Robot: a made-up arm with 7 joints. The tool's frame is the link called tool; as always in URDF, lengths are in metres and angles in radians. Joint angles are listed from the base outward.
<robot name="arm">
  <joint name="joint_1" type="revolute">
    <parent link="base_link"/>
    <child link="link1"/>
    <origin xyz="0.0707 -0.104 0.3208" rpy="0 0 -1.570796"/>
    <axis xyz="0 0 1"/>
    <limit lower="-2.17" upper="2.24"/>
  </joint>
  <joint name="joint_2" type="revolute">
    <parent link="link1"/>
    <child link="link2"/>
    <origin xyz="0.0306 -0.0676 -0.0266" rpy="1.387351 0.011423 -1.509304"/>
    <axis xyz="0 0 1"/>
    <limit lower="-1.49" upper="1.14"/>
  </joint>
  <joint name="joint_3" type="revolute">
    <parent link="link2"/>
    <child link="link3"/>
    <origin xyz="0.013 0.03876 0.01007" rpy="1.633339 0 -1.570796"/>
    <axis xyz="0 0 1"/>
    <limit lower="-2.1" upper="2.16"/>
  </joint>
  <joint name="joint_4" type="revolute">
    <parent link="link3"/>
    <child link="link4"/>
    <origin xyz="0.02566 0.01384 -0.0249" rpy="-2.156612 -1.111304 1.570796"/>
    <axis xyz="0 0 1"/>
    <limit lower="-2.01" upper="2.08"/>
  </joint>
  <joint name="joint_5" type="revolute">
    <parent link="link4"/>
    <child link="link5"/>
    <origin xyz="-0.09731 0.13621 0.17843" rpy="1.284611 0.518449 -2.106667"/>
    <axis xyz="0 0 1"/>
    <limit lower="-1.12" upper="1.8"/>
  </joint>
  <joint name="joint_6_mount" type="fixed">
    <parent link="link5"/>
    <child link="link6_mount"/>
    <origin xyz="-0.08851 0.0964 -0.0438" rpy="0 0 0"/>
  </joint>
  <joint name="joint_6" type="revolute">
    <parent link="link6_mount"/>
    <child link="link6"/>
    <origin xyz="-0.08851 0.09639 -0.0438" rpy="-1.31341 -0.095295 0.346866"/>
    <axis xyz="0 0 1"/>
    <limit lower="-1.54" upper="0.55"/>
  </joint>
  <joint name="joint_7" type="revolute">
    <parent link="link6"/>
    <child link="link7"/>
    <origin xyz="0.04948 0.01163 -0.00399" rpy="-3.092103 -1.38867 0"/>
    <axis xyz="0 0 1"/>
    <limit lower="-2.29" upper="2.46"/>
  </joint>
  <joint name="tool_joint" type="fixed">
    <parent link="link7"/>
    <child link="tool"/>
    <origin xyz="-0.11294 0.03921 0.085" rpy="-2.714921 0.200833 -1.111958"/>
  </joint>
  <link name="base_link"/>
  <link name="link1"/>
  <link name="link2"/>
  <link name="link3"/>
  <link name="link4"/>
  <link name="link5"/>
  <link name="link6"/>
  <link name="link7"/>
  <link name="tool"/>
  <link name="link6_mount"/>
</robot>
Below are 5 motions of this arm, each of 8 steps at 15 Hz.
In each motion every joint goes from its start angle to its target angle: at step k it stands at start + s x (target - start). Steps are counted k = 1, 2, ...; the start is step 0. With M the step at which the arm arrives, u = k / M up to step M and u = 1 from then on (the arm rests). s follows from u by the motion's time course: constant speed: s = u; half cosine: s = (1 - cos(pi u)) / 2; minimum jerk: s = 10 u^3 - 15 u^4 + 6 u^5.
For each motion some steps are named. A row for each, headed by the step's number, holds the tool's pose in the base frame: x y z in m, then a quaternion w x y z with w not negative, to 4 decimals.
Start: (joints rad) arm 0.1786 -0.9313 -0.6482 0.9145 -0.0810 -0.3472 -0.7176
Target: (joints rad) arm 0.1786 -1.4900 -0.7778 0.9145 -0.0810 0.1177 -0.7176
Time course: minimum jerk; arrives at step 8
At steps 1, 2, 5, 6, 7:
1: -0.3155 0.0430 0.2475 0.5727 -0.7895 -0.2207 -0.0057
2: -0.3067 0.0478 0.2392 0.5628 -0.7951 -0.2258 -0.0110
5: -0.2352 0.0832 0.1991 0.4945 -0.8330 -0.2424 -0.0530
6: -0.2134 0.0930 0.1942 0.4773 -0.8424 -0.2413 -0.0656
7: -0.2022 0.0979 0.1928 0.4690 -0.8469 -0.2399 -0.0721

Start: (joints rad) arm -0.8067 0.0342 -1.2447 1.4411 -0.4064 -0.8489 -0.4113
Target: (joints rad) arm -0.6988 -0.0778 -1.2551 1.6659 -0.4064 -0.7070 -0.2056
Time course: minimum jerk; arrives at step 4
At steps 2, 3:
2: 0.0304 0.2409 0.4148 0.4552 -0.7500 0.4515 0.1627
3: 0.0261 0.2236 0.4070 0.4666 -0.7523 0.4147 0.2107

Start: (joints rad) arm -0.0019 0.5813 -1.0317 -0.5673 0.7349 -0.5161 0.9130
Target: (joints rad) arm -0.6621 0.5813 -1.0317 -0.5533 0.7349 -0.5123 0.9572
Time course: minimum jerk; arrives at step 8
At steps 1, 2, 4, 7, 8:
1: -0.0750 0.1534 0.2853 0.0851 0.6805 0.7255 -0.0576
2: -0.0598 0.1617 0.2854 0.0837 0.6997 0.7069 -0.0610
4: 0.0145 0.1877 0.2859 0.0757 0.7802 0.6162 -0.0761
7: 0.1108 0.1918 0.2865 0.0625 0.8625 0.4934 -0.0929
8: 0.1140 0.1914 0.2865 0.0620 0.8650 0.4892 -0.0934

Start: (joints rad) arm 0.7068 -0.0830 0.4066 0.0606 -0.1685 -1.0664 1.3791
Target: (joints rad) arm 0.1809 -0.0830 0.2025 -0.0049 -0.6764 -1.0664 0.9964
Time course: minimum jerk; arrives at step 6
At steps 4, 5, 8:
4: -0.1711 -0.1829 0.5090 0.5363 -0.3955 -0.1713 -0.7256
5: -0.1787 -0.1518 0.4981 0.5383 -0.3828 -0.1148 -0.7420
8: -0.1799 -0.1454 0.4960 0.5385 -0.3793 -0.1035 -0.7453

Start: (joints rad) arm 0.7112 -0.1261 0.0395 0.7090 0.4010 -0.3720 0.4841
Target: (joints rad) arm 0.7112 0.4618 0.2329 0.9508 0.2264 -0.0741 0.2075
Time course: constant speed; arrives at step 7
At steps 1, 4, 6, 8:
1: -0.1929 -0.1810 0.5119 0.5441 -0.2399 -0.7781 0.2024
4: -0.1309 -0.1680 0.5609 0.6053 -0.2020 -0.6539 0.4066
6: -0.0829 -0.1519 0.5841 0.6233 -0.1626 -0.5542 0.5272
8: -0.0573 -0.1419 0.5922 0.6259 -0.1386 -0.5010 0.5815

